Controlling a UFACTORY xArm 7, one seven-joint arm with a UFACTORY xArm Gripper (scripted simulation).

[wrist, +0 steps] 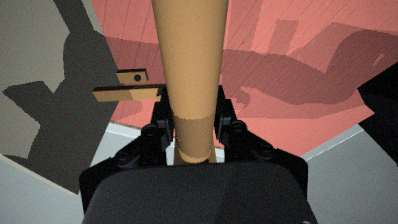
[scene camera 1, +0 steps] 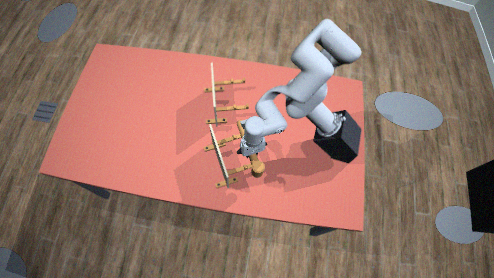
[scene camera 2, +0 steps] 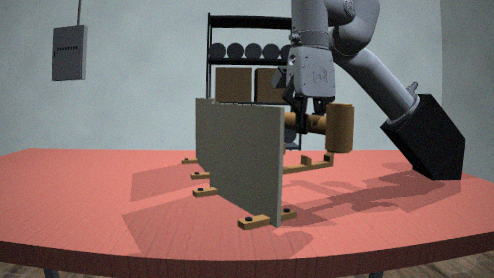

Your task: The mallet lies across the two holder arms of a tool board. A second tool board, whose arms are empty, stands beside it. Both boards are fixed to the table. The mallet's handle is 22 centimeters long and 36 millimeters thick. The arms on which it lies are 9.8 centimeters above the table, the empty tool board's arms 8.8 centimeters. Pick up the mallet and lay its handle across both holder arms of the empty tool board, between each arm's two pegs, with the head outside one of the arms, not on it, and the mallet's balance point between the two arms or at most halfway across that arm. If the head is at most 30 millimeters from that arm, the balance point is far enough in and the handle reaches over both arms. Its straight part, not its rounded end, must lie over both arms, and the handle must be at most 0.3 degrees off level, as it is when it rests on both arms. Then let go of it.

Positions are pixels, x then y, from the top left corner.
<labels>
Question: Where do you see a tool board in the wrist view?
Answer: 67, 86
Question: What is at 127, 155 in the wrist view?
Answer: My gripper.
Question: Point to a tool board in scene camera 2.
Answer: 246, 142
</labels>
